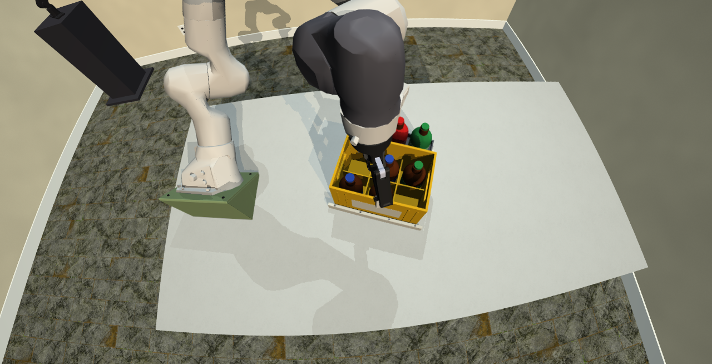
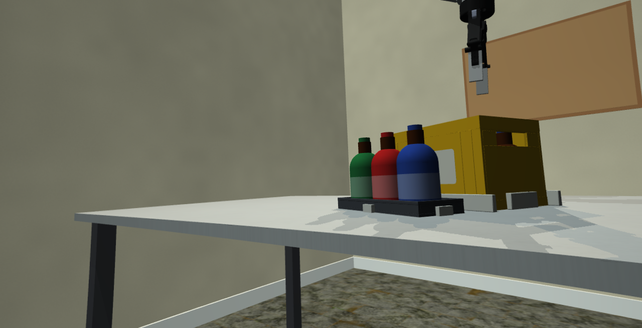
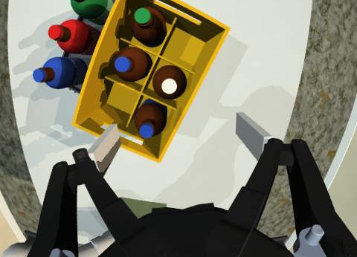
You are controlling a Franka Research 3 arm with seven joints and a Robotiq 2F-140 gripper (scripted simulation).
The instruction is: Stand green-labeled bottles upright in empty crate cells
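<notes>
Right now the green-labeled bottle is 210 mm to the left of my hand, 200 mm below it and 200 mm ahead of it. The rest, counted from my hand: blue-labeled bottle 270 mm to the left, 200 mm below, 40 mm ahead; red bottle 230 mm to the left, 200 mm below, 120 mm ahead; dark tray 270 mm below, 240 mm to the left, 120 mm ahead.
</notes>
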